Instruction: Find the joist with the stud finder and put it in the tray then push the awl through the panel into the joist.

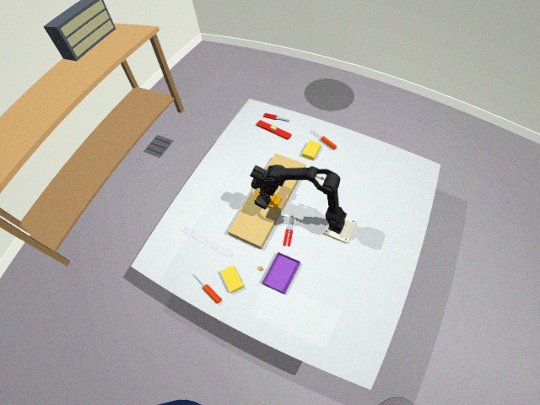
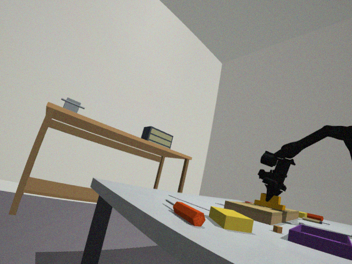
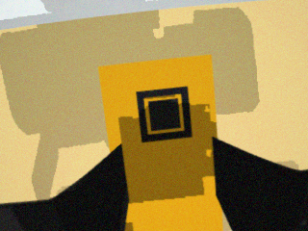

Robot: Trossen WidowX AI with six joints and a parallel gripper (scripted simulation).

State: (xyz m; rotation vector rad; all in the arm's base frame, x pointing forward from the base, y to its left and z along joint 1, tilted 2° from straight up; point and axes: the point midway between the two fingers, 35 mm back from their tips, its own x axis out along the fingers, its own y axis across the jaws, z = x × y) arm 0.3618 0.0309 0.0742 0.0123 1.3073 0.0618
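My gripper tip is now 24 cm past the purple tray, 29 cm to the right of it and 5 cm above it. From my gripper tip the other things lie so: brown cube (15 cm behind, 32 cm to the left, 6 cm below); then awl (18 cm behind, 27 cm to the right, 6 cm below); then stud finder (1 cm ahead, 2 cm above).
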